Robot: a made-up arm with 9 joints.
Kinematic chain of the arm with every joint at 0, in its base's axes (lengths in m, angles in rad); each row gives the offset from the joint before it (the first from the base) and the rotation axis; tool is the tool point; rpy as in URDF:
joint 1: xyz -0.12 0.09 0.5 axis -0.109 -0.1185 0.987
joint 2: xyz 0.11 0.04 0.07 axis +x
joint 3: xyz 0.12 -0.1 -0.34 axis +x
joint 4: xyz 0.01 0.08 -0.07 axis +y
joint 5: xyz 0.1 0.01 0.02 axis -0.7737 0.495 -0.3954
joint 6: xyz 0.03 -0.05 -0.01 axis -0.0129 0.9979 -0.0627
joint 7: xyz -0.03 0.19 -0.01 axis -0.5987 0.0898 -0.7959
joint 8: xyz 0 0.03 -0.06 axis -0.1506 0.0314 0.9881
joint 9: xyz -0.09 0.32 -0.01 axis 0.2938 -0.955 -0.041
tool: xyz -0.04 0 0.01 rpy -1.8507 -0.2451 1.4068
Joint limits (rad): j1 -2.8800..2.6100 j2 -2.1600..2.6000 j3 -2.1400..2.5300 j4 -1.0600..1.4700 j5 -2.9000..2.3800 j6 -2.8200..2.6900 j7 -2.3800..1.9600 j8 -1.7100..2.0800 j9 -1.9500..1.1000
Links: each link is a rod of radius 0.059 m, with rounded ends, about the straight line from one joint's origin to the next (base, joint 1, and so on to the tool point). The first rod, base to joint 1, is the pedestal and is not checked.
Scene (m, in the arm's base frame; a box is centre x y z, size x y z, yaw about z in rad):
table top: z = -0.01
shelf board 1: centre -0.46 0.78 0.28 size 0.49 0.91 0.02 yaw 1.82
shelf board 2: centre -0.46 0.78 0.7 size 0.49 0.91 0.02 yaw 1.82
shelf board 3: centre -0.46 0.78 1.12 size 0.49 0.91 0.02 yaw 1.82
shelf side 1: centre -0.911 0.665 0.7 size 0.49 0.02 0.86 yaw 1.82
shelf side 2: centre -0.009 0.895 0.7 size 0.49 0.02 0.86 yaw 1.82
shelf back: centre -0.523 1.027 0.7 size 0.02 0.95 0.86 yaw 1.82
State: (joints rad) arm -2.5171 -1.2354 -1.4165 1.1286 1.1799 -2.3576 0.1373 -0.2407 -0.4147
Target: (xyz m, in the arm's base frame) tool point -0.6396 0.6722 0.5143
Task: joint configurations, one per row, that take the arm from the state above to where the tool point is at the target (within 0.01 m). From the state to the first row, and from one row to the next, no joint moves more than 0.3 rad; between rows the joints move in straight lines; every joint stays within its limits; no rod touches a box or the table.
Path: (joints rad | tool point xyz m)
1: -2.2683 -1.1827 -1.5063 1.0860 1.3639 -2.3466 0.0020 -0.0984 -0.4120 | -0.5497 0.4845 0.9442
2: -2.0195 -1.1300 -1.5961 1.0434 1.5479 -2.3356 -0.1333 0.0440 -0.4093 | -0.4750 0.3148 0.9196
3: -1.8123 -0.9579 -1.4462 1.2233 1.5640 -2.3145 -0.1685 -0.0800 -0.4335 | -0.5522 0.3620 0.7213
4: -1.6052 -0.7857 -1.2962 1.4032 1.5800 -2.2934 -0.2037 -0.2040 -0.4577 | -0.5576 0.3500 0.5143
5: -1.8152 -0.8246 -1.2872 1.3579 1.4591 -2.3147 -0.1065 -0.2493 -0.4518 | -0.6110 0.4528 0.5175
6: -2.0252 -0.8636 -1.2781 1.3126 1.3382 -2.3361 -0.0093 -0.2947 -0.4459 | -0.6391 0.5621 0.5177
7: -2.2352 -0.9025 -1.2690 1.2673 1.2173 -2.3574 0.0878 -0.3400 -0.4400 | -0.6396 0.6722 0.5143

